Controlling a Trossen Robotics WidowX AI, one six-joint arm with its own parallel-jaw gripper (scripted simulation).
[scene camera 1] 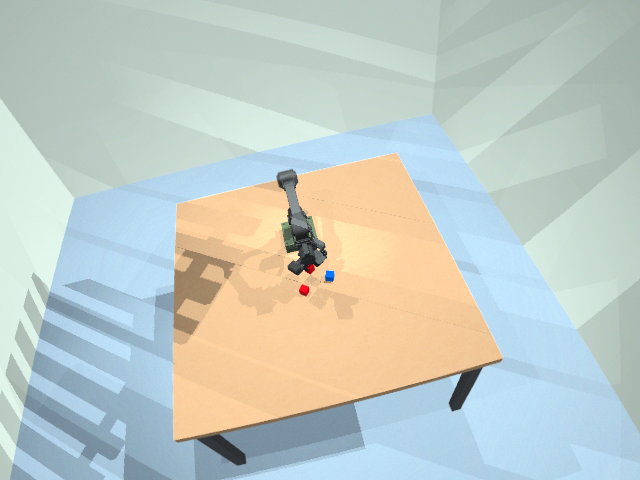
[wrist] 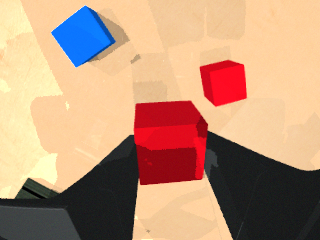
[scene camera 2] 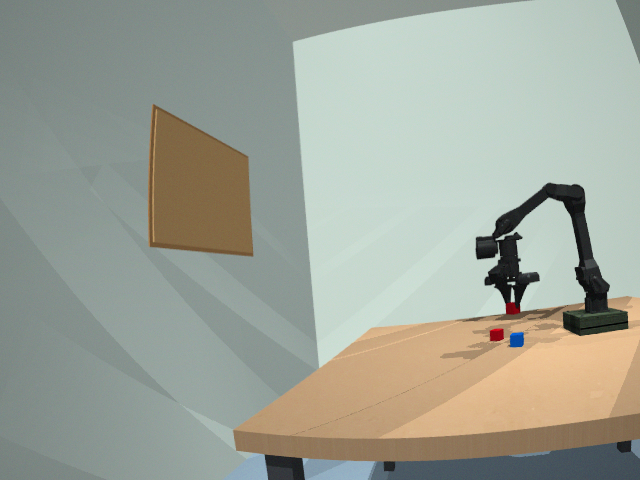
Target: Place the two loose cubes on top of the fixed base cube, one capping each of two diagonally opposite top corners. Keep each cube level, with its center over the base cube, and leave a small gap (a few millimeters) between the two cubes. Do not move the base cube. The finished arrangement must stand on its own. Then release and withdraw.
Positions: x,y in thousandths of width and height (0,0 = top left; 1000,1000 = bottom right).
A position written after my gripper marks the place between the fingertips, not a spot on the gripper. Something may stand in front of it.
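My gripper (scene camera 2: 801,641) holds a red cube (wrist: 533,569). In the wrist view I see my gripper (wrist: 527,581) as well, and I also see a further red cube (wrist: 698,344) there, along with a blue cube (wrist: 258,156).
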